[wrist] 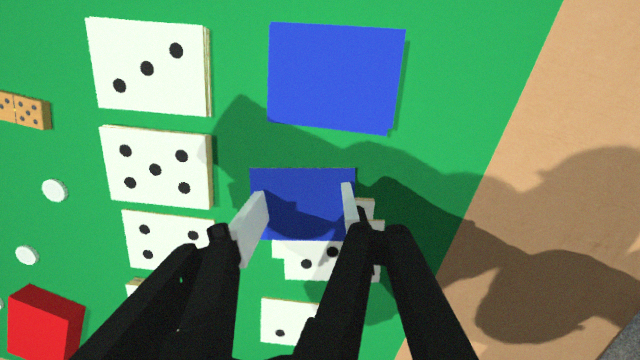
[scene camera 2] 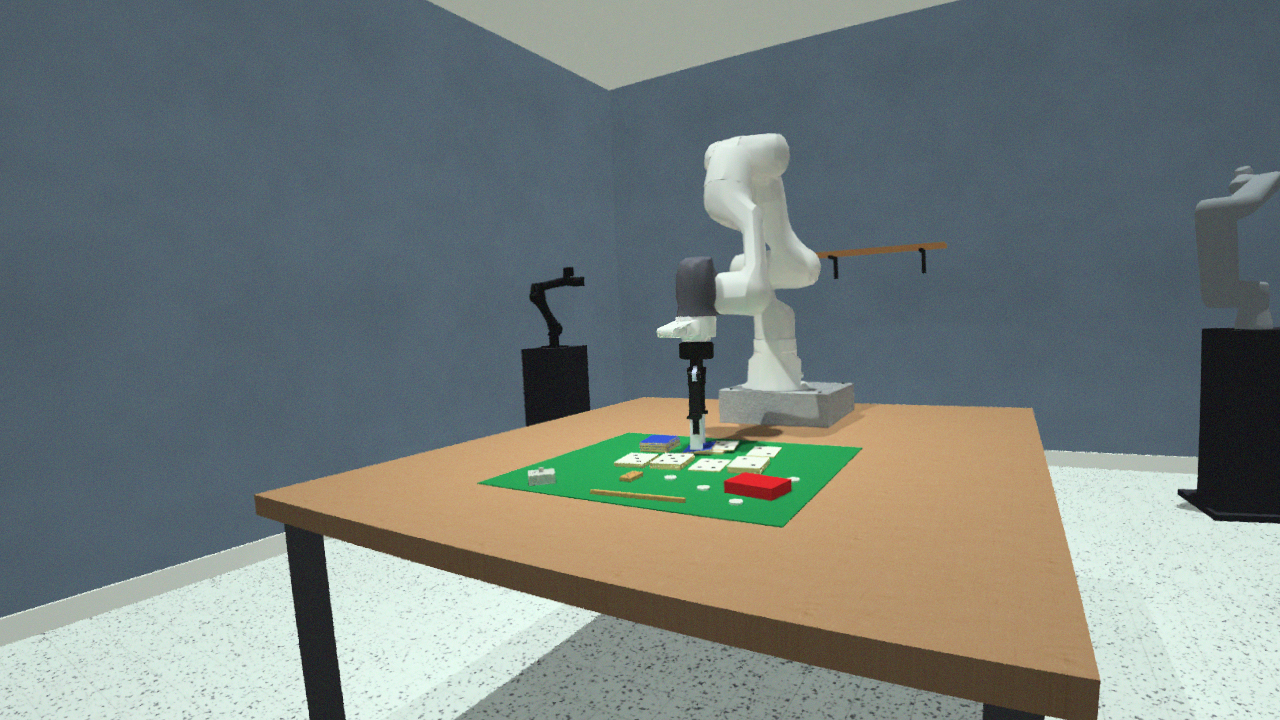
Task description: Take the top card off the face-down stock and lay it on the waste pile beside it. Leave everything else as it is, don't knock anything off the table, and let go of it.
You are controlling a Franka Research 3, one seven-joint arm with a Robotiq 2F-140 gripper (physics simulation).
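The face-down stock (scene camera 2: 659, 441) (wrist: 335, 75) is a blue-backed stack on the green mat (scene camera 2: 572, 474) (wrist: 240, 60). My gripper (scene camera 2: 697, 445) (wrist: 304, 201) points down beside the stock, its pale fingertips part-way apart and shut on a blue card (scene camera 2: 709, 445) (wrist: 305, 182) by its two opposite edges. The card looks about level and low over the mat. In the wrist view it overlaps part of the waste pile (scene camera 2: 726, 445) (wrist: 295, 272), which has white, dotted, slightly offset cards. The fingers hide some of that pile; whether the card touches it I cannot tell.
White dotted card piles (scene camera 2: 671, 460) (wrist: 155, 180) stand in a row nearby. A red box (scene camera 2: 757, 486) (wrist: 37, 322), a domino (scene camera 2: 631, 476) (wrist: 30, 111), white discs (scene camera 2: 670, 477) (wrist: 54, 190), a thin stick (scene camera 2: 637, 495) and a pale block (scene camera 2: 540, 477) lie on the mat.
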